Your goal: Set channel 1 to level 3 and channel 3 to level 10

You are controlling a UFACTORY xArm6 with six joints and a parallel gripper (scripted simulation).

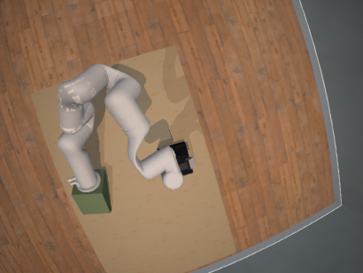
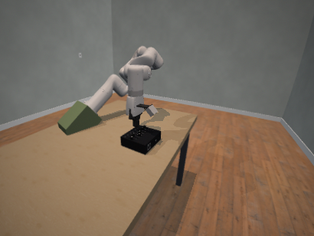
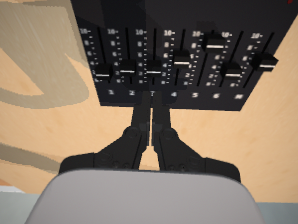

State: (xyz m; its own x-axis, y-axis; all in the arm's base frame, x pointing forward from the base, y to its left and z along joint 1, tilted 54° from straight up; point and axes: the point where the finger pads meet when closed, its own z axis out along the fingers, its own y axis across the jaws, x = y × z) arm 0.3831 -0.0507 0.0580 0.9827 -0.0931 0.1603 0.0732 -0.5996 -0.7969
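My gripper is now 30 mm short of the channel 3 cap and 30 mm above it. The rest, counted from my hand: channel 1 cap (50 mm to the left, 30 mm below, 20 mm ahead); channel 2 fader cap (30 mm below, 30 mm ahead, 20 mm to the left).
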